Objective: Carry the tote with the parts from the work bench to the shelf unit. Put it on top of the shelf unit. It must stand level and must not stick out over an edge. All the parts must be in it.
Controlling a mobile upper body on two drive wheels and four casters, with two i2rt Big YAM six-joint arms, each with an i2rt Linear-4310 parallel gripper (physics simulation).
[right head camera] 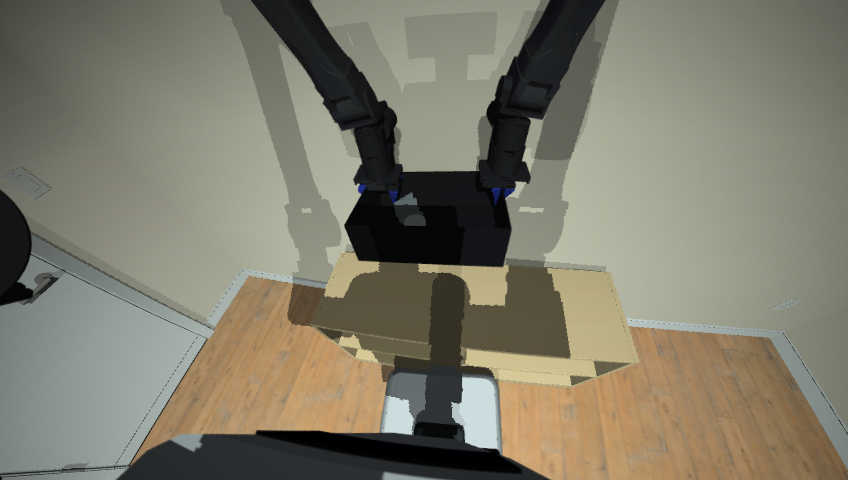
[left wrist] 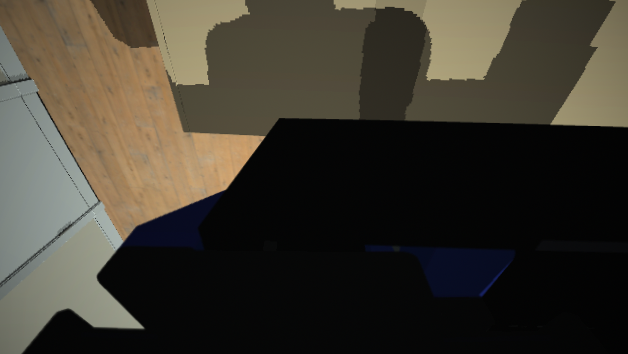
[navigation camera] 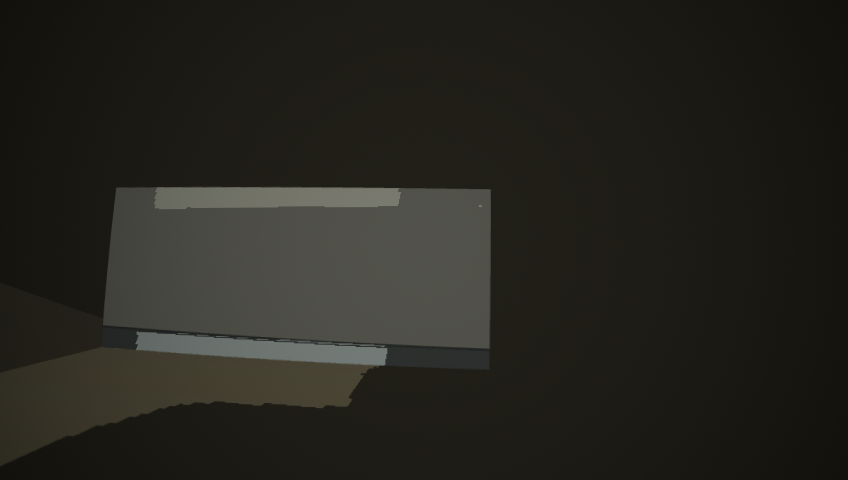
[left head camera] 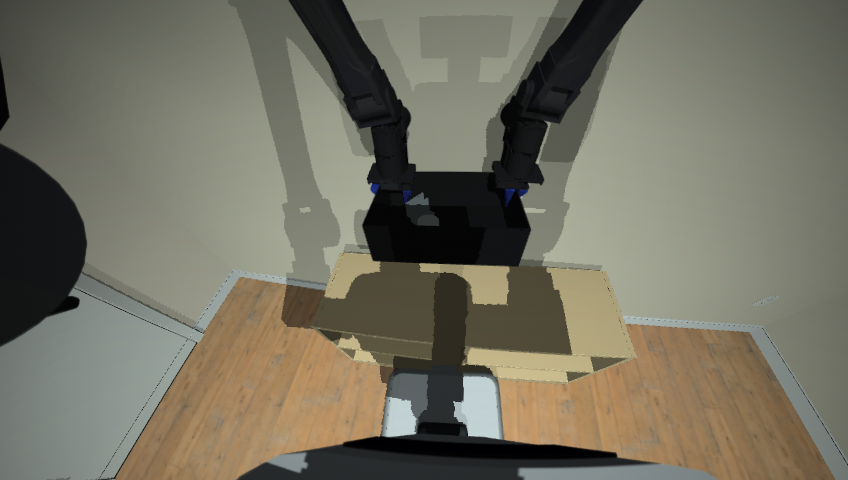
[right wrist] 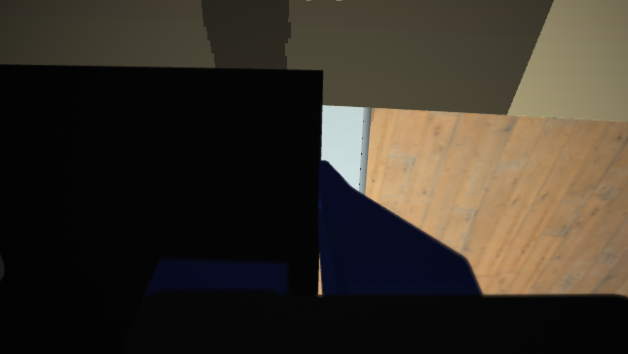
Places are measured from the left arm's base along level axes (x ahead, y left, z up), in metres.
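Pixels of known places: left gripper, fingertip midpoint: (right head camera: 385,204) (left wrist: 315,178) (left head camera: 396,203); right gripper, fingertip midpoint: (right head camera: 496,204) (left head camera: 506,204) (right wrist: 313,176).
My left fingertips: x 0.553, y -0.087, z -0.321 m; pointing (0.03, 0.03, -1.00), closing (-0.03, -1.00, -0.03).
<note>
Ahead of a thing's pixels: the offset from my left fingertips to its top centre. "pt": to the spot under its first point.
The black tote (left head camera: 440,243) (right head camera: 428,243) (left wrist: 400,185) (right wrist: 150,150) hangs between my grippers and looks about level. Its height over the pale wooden shelf unit (left head camera: 595,303) (right head camera: 595,309) (right wrist: 425,75) is hard to judge. In it show a grey angular part {0.022 m up, 0.009 m back, 0.056 m right} (left head camera: 418,201) (right head camera: 407,200) and a round part {0.014 m up, 0.073 m back, 0.085 m right} (left head camera: 427,220) (right head camera: 414,220). The rest of its inside is dark. My left gripper (left head camera: 390,193) (right head camera: 377,192) is shut on the tote's rim at its left end. My right gripper (left head camera: 516,195) (right head camera: 502,193) is shut on the rim at its right end.
My white base (left head camera: 482,404) (right head camera: 479,404) stands close at the shelf unit's front. A wall (left head camera: 684,148) (right head camera: 684,148) rises behind the unit. A pale door {pt 0.738 m down, 0.429 m back, 1.561 m left} (left head camera: 119,368) (right head camera: 119,368) is at the left. The navigation camera looks into a dark compartment. The work bench does not show.
</note>
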